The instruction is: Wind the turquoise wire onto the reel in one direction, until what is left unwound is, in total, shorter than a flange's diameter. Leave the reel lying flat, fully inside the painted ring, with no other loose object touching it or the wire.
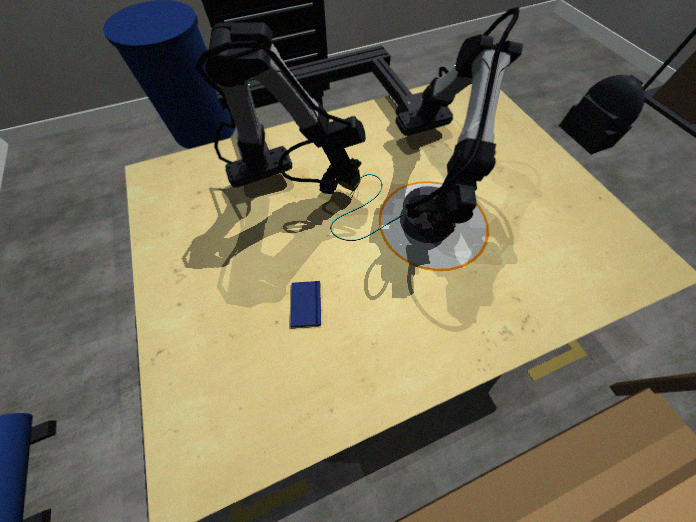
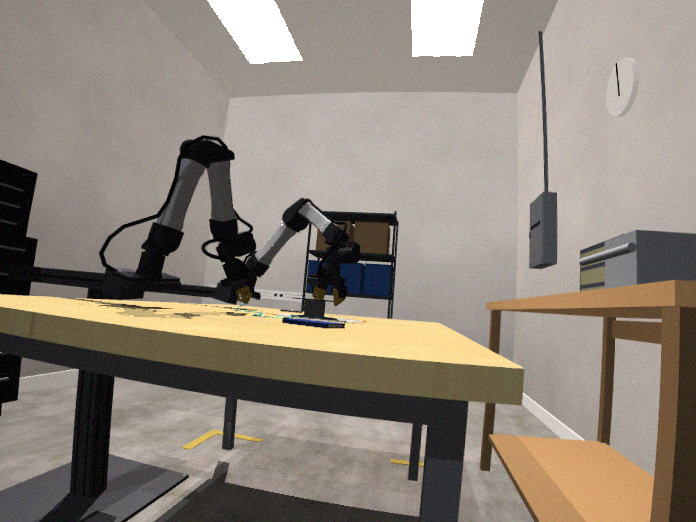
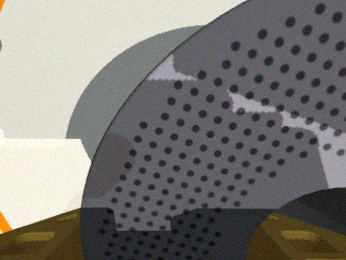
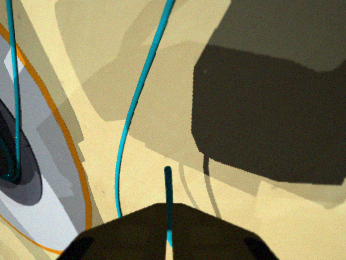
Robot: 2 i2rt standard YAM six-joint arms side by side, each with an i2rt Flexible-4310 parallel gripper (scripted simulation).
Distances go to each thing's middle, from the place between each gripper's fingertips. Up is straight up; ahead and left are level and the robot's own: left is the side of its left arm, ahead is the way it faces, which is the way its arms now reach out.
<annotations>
The dark grey reel (image 3: 235, 122) lies 5 cm behind my left hand (image 2: 327, 305), 2 cm to the left of it and 2 cm below it. From my left hand the other things lie so: blue notebook (image 1: 305, 296) 43 cm to the right, 7 cm ahead, 5 cm below.
The dark grey reel lies 18 cm ahead of my right hand (image 1: 354, 189), 18 cm to the left of it and 1 cm below it. Also, from my right hand: blue notebook (30 cm ahead, 27 cm to the right, 3 cm below).
</annotations>
